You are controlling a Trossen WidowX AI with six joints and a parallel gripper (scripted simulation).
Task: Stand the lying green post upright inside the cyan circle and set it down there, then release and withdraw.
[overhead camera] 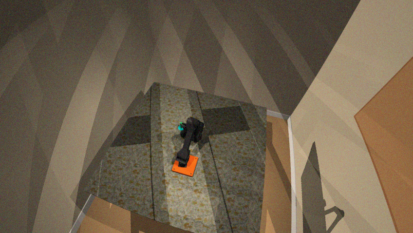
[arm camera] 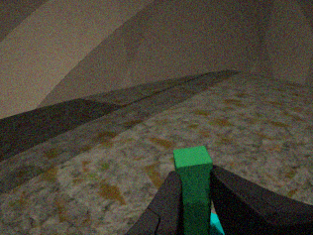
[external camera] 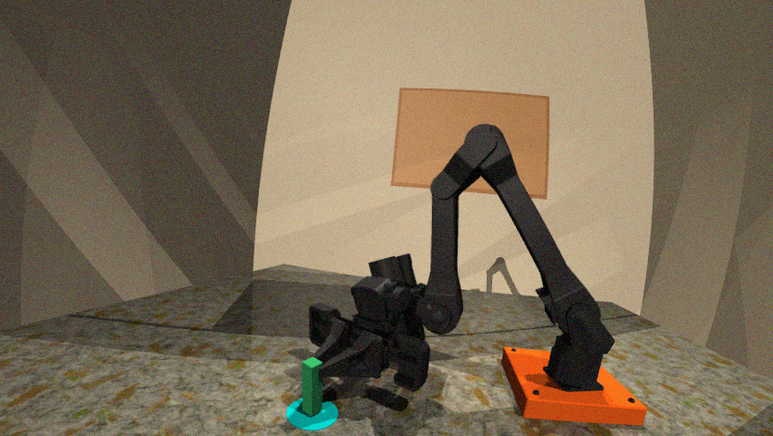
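The green post lies 2 cm below my gripper tip. Also, from my gripper tip: cyan circle: 6 cm below.
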